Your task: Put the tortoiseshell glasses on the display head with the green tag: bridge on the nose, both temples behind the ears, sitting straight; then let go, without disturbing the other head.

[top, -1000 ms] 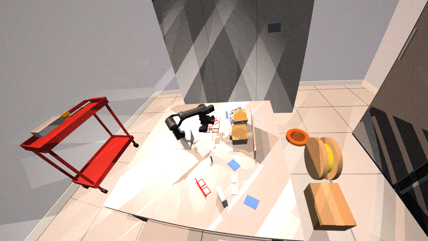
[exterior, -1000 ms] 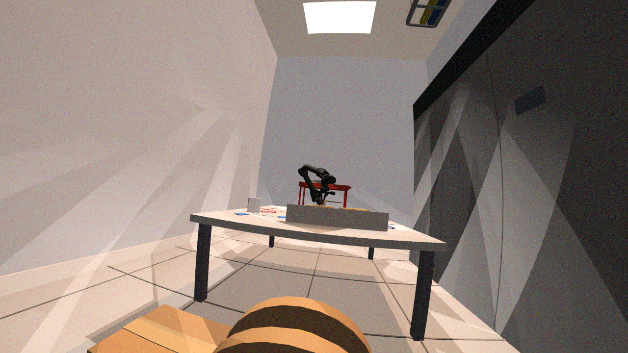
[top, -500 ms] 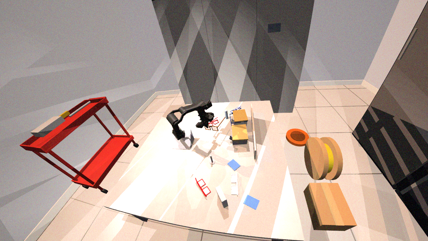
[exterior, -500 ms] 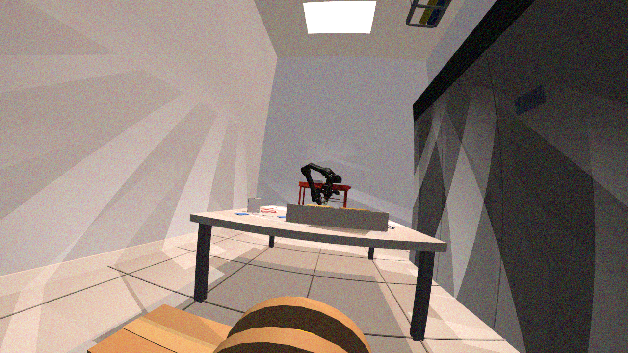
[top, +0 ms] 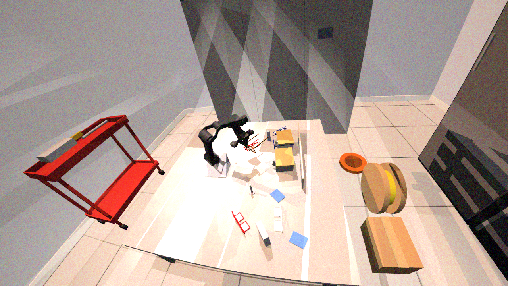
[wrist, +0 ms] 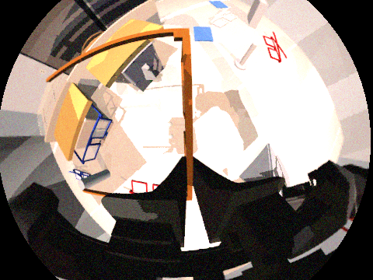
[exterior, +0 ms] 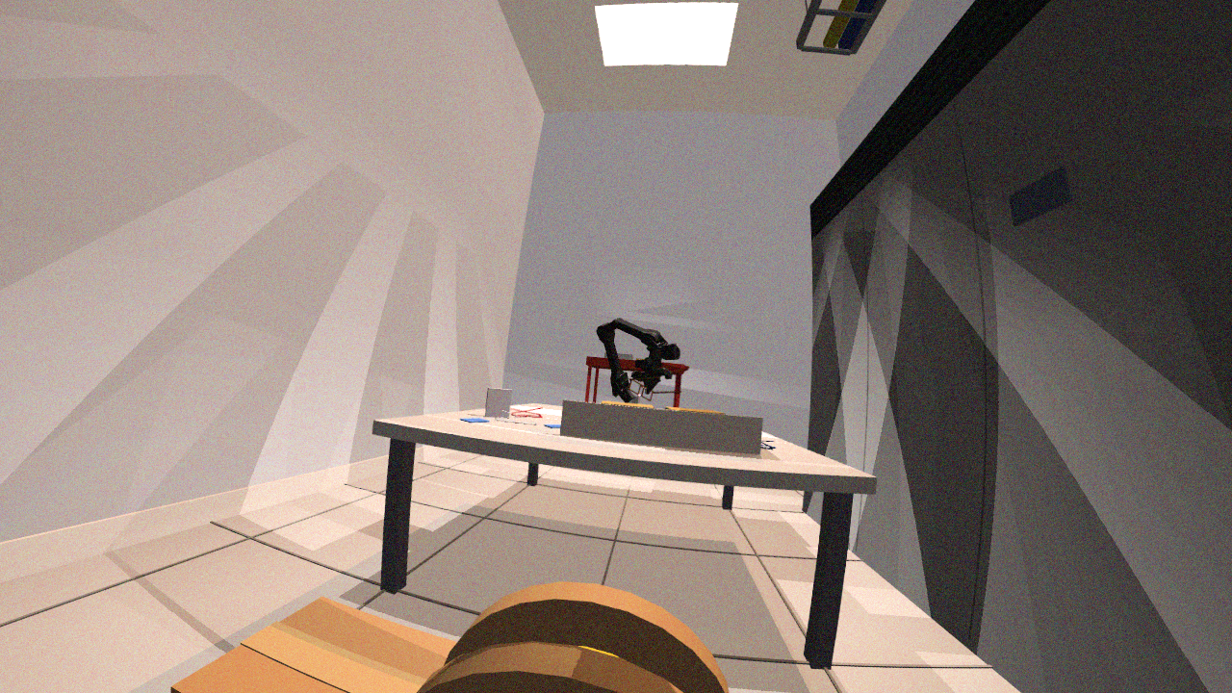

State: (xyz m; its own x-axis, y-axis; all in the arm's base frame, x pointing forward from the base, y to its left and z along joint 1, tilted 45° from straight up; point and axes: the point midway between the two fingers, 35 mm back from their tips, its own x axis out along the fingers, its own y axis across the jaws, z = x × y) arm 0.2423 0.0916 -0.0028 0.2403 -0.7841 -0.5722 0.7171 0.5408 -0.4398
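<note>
The grey display head is 230 mm ahead of my gripper tip, 70 mm to the right of it and 90 mm below it. Round my gripper tip: thin upright board (380 mm ahead, 30 mm to the left, 90 mm below); then small post (40 mm ahead, 290 mm to the right, 120 mm below); then grey block (140 mm ahead, 570 mm to the right, 90 mm below).
</note>
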